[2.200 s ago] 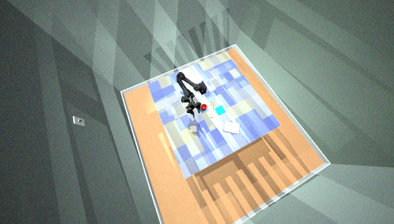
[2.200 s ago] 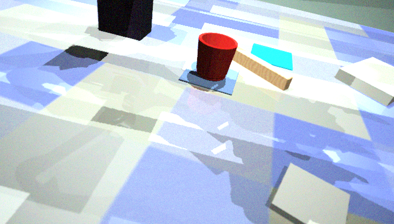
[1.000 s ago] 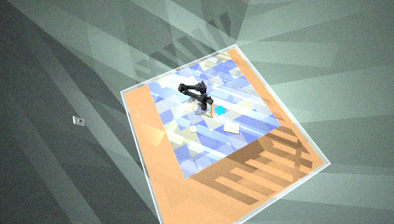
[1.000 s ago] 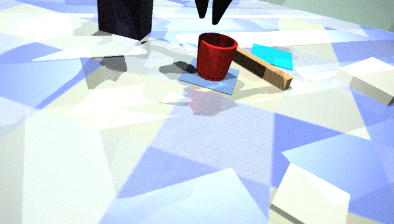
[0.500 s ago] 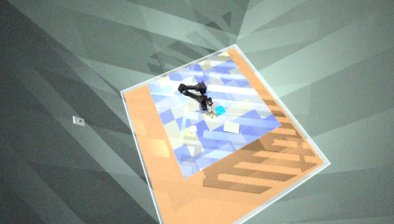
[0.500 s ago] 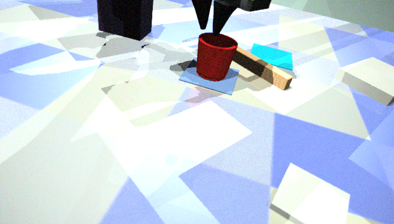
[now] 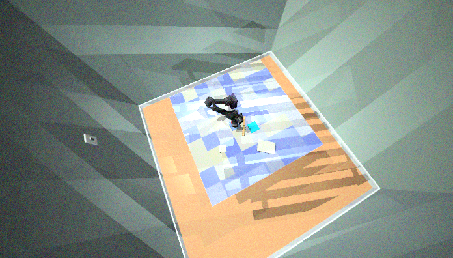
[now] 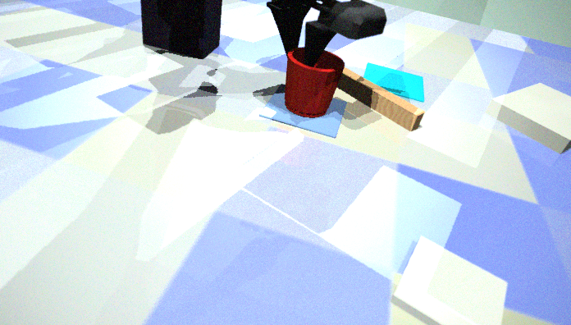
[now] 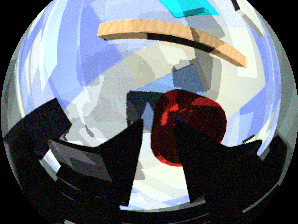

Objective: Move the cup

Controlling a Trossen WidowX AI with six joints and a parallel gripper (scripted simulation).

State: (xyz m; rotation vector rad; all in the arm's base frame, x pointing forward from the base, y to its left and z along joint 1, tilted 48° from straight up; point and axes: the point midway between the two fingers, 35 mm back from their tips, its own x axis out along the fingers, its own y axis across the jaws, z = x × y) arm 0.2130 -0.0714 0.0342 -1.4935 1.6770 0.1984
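Now: gripper tip 20 mm short of the dark red cup, 20 mm to the left of it and 10 mm above it. From my gripper tip the other things lie so: light blue pad 20 mm ahead, 20 mm to the right, 60 mm below; then wooden bar 80 mm ahead, 70 mm to the left, 50 mm below.
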